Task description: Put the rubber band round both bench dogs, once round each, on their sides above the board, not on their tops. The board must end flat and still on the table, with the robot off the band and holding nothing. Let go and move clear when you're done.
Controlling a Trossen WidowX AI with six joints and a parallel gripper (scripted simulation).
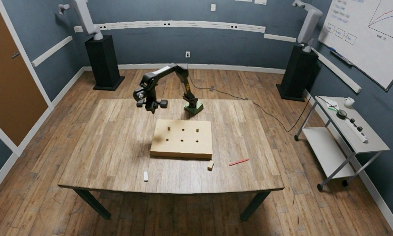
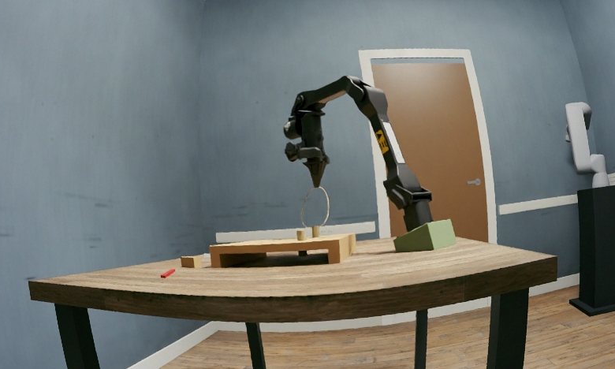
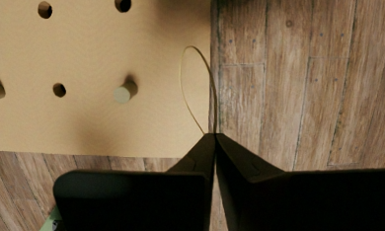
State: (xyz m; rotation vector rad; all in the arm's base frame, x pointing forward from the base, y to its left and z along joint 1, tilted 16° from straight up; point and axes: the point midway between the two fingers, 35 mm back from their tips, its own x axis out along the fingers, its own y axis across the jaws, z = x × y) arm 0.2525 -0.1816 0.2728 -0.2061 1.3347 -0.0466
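The tan board lies 190 mm to the left of my hand, 190 mm below it and 30 mm ahead of it. From my hand the other things lie so: wooden block 390 mm to the left, 210 mm below, 210 mm ahead; then white piece 340 mm ahead, 220 mm below, 20 mm to the left; then red stick 570 mm to the left, 220 mm below, 170 mm ahead.
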